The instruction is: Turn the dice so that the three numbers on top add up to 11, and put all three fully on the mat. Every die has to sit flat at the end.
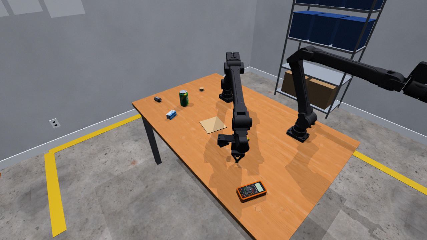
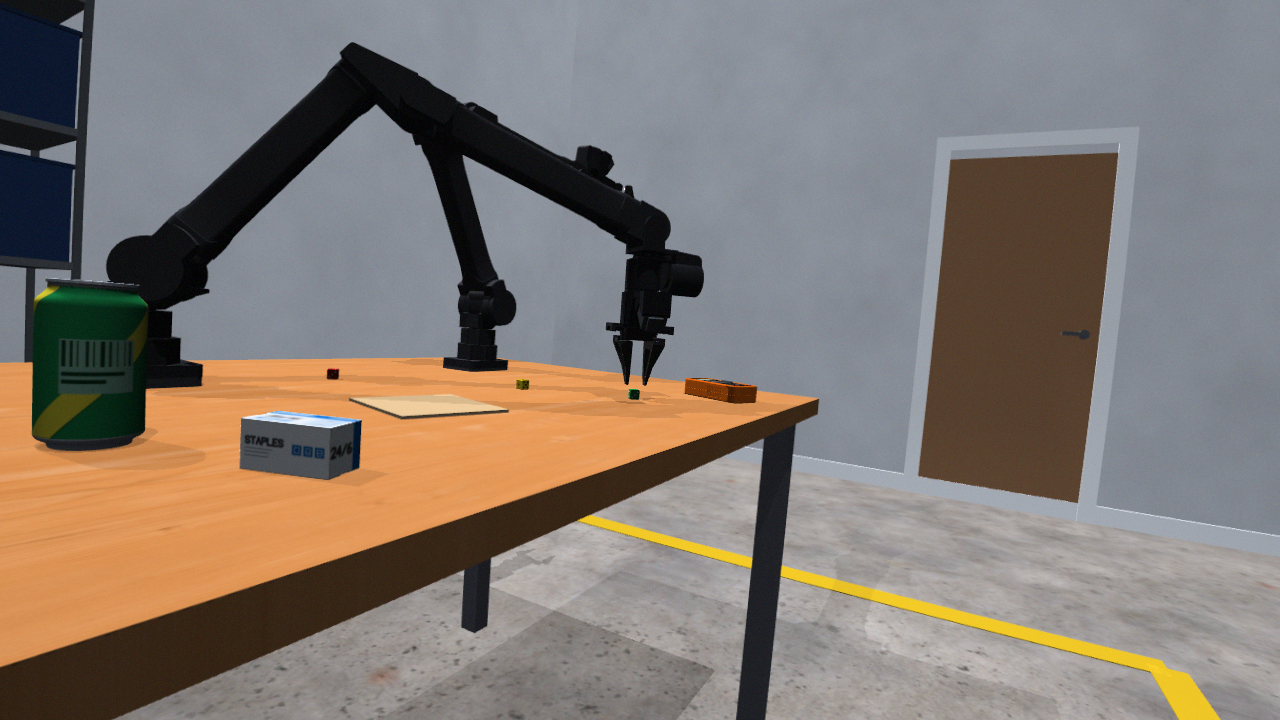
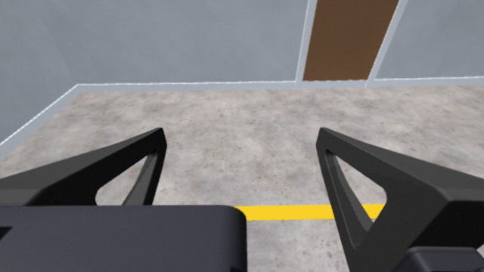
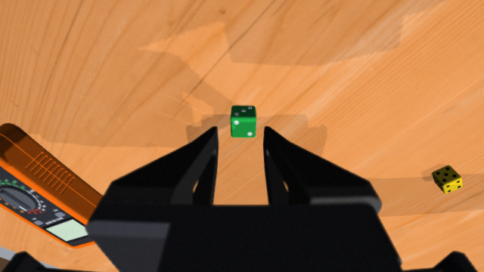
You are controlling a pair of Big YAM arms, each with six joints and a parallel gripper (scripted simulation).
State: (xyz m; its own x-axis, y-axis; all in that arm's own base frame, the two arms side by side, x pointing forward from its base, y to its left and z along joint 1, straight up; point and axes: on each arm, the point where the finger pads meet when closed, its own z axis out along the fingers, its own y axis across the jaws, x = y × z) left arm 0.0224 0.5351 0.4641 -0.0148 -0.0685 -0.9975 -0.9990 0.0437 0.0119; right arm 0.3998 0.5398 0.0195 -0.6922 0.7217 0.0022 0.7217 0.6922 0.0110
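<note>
The green die lies 20 mm below my right hand. Also, from my right hand: yellow die: 180 mm behind, 70 mm to the right, 20 mm below; tan mat: 330 mm to the right, 120 mm behind, 30 mm below; red die: 410 mm behind, 250 mm to the right, 20 mm below.
</note>
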